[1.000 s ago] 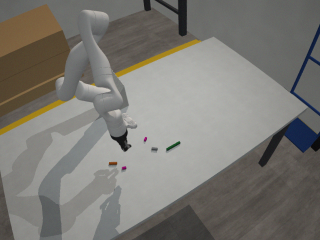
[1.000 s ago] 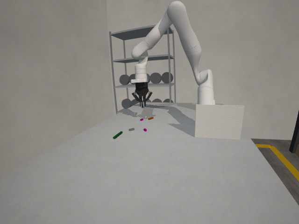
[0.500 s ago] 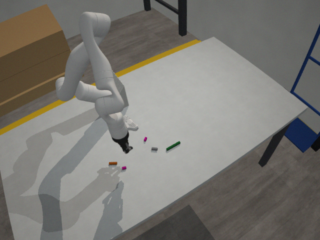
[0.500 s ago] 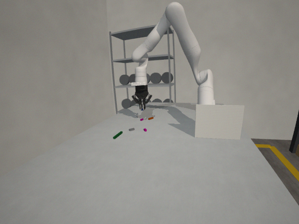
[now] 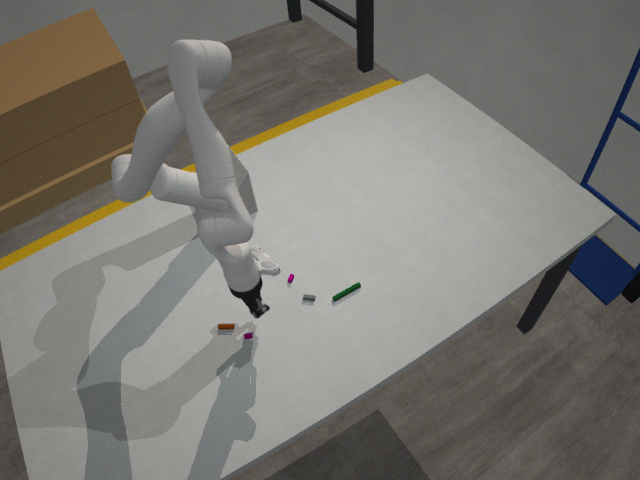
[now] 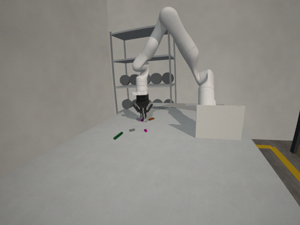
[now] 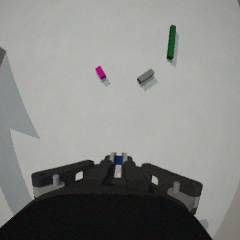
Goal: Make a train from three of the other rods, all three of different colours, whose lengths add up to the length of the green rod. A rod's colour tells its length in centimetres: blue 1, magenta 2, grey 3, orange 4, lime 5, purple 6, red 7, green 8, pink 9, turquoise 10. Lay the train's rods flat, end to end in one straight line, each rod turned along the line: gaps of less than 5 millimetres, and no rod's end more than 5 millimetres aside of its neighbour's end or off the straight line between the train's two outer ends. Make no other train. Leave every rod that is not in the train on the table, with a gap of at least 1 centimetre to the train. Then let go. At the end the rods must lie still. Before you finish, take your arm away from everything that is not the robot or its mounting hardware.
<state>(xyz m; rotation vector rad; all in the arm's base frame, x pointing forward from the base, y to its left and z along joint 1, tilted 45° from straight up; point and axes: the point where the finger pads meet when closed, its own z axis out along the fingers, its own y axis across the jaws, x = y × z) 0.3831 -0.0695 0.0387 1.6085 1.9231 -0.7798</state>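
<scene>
My hand is 140 mm to the right of the grey rod, 40 mm above it and 20 mm short of it. Also, from my hand: blue rod: 10 mm below; orange rod: 80 mm to the right, 40 mm below, 20 mm behind; green rod: 230 mm to the left, 60 mm ahead, 40 mm below.
</scene>
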